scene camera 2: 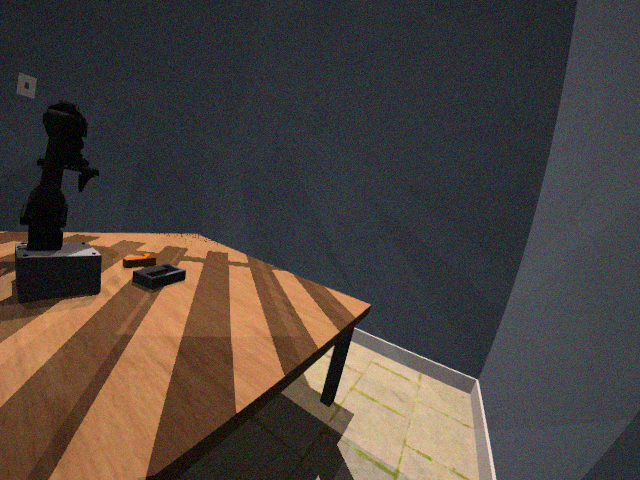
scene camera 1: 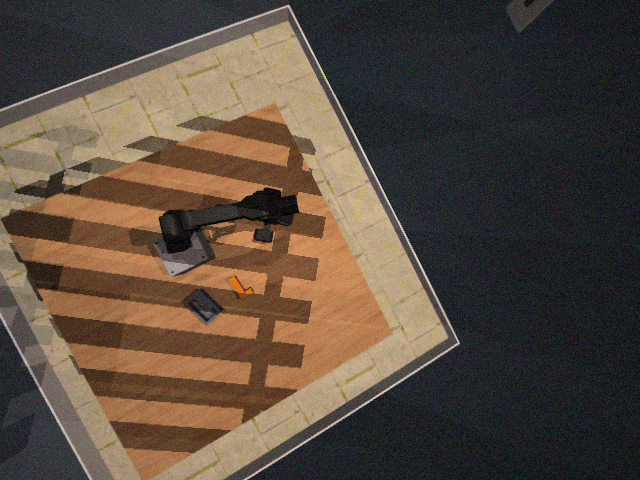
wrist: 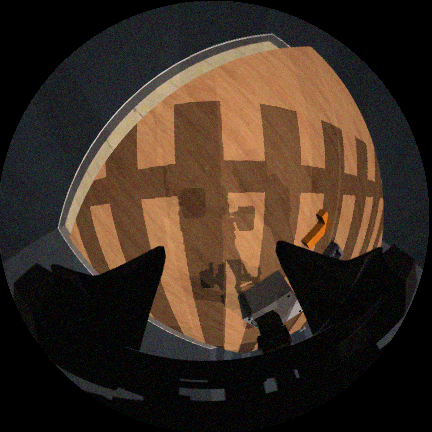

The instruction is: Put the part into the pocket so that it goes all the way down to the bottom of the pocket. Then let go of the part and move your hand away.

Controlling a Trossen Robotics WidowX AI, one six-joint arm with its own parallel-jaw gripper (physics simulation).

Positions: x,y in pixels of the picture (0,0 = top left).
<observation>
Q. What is my gripper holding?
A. Nothing.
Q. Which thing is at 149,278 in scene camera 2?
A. A dark grey pocket block.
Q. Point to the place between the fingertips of my gripper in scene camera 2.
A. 67,190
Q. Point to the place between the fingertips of my gripper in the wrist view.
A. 221,249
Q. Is my gripper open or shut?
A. Open.
</observation>
